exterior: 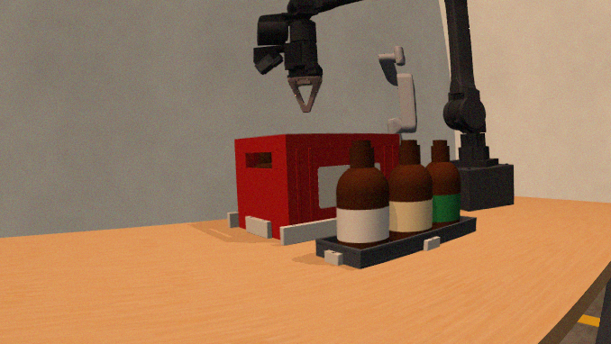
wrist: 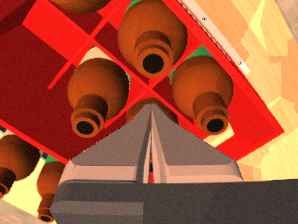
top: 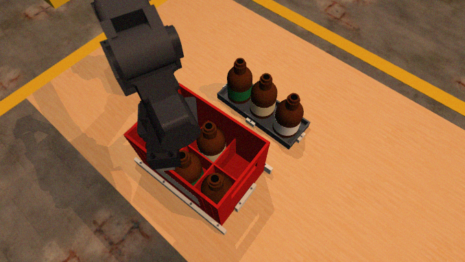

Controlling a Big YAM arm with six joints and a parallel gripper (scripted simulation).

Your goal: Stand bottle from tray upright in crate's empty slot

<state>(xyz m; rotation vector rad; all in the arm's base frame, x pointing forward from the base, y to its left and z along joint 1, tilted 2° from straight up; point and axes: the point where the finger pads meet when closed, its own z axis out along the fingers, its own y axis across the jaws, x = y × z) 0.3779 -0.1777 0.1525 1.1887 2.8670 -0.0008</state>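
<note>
My gripper is now 15 cm above the red crate and 4 cm to the right of it. From my hand the other things lie so: dark tray: 29 cm to the left, 22 cm below, 3 cm ahead.
</note>
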